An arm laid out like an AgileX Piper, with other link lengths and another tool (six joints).
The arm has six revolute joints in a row. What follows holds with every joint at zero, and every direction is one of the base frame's.
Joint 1 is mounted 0.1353 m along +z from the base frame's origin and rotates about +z.
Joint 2 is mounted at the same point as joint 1 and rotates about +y.
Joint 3 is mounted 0.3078 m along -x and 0.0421 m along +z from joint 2 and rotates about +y.
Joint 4 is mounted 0.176 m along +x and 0.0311 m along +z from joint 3 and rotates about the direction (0.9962, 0, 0.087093).
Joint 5 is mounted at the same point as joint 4 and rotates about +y.
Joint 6 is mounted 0.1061 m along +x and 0.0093 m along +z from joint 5 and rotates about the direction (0.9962, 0, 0.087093).
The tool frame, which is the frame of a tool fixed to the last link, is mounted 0.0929 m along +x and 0.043 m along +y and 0.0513 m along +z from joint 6; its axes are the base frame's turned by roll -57.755, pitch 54.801 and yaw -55.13 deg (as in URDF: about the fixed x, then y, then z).
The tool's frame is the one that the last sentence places.
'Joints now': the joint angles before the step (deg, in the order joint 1, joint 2, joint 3, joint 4, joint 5, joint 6). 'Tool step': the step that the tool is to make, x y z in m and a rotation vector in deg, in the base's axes. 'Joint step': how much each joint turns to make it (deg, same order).
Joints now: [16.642 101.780 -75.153 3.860 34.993 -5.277]
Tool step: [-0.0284 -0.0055 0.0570 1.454 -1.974 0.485]
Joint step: [-0.106 -7.873 -4.777 0.683 10.374 -0.046]
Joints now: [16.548 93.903 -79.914 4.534 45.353 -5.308]
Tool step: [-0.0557 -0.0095 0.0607 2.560 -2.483 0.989]
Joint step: [0.008 -11.131 -3.064 1.716 11.133 0.008]
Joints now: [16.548 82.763 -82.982 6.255 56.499 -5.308]
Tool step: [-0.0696 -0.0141 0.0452 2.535 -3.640 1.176]
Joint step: [0.023 -12.412 -0.461 1.482 8.699 0.243]
